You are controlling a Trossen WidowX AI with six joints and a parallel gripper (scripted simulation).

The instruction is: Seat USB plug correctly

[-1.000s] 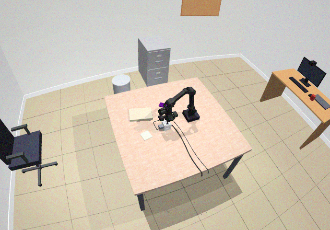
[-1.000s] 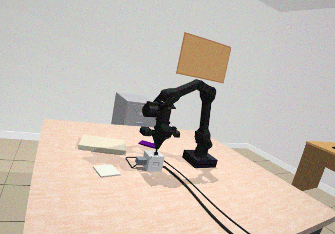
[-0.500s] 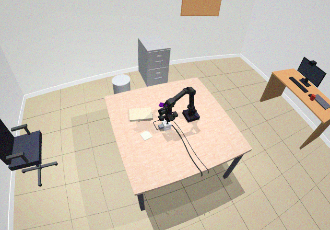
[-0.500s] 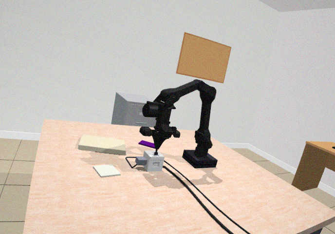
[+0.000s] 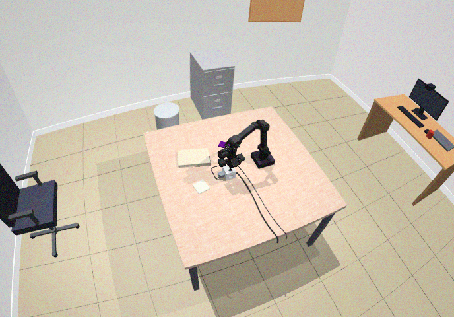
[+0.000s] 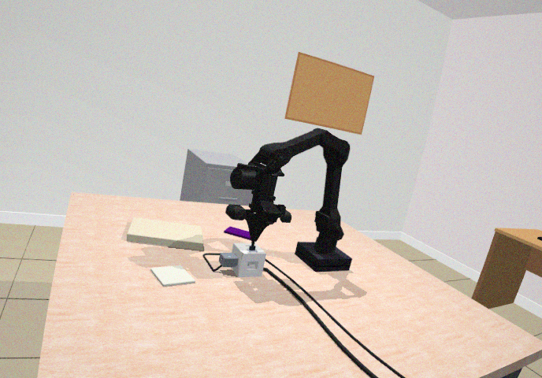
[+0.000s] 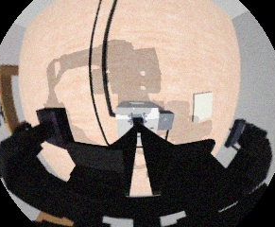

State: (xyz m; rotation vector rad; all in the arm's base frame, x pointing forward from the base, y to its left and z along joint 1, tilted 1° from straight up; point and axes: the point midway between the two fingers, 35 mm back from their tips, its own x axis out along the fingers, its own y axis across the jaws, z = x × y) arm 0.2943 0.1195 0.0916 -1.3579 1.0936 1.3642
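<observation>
Right now my gripper tip is 20 mm above the dark USB plug. Round my gripper tip: beige book: 240 mm ahead, 230 mm to the right, 90 mm below; then purple item: 340 mm to the right, 100 mm below, 40 mm behind; then white pad: 220 mm ahead, 100 mm below, 60 mm to the left.
</observation>
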